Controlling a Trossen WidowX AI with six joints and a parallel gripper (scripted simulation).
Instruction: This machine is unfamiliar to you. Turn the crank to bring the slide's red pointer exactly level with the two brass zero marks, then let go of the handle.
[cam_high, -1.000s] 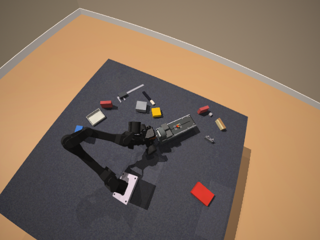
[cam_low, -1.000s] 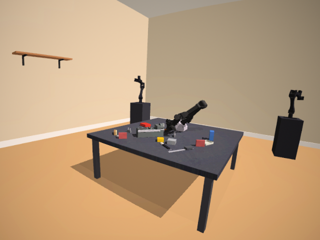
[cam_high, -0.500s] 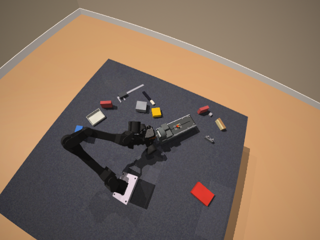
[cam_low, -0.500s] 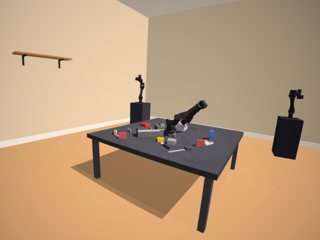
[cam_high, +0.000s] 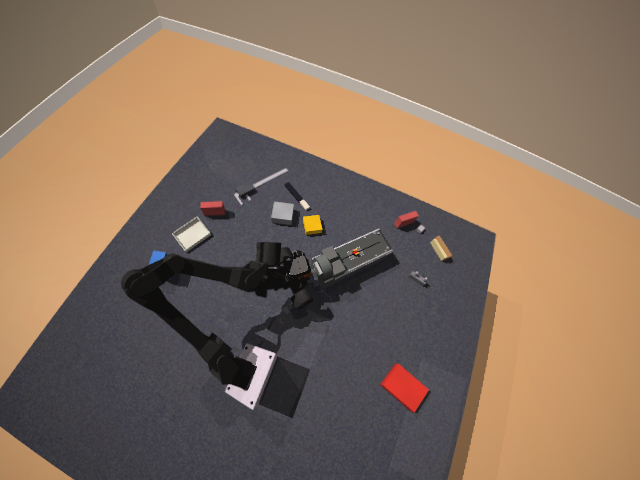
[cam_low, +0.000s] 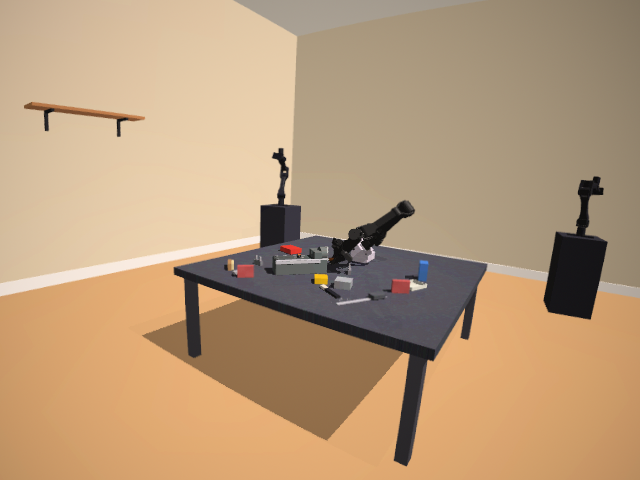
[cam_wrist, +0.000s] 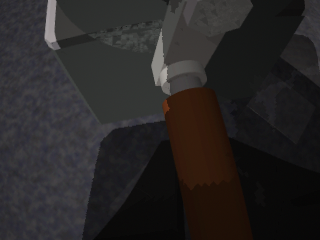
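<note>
Now: the brown crank handle 10 mm behind my gripper tip, 10 mm to the left of it and 30 mm above it. Also, from my gripper tip: grey block: 200 mm ahead, 170 mm to the left, 20 mm below; yellow block: 200 mm ahead, 50 mm to the left, 20 mm below; red pointer: 110 mm ahead, 120 mm to the right, 50 mm above.
</note>
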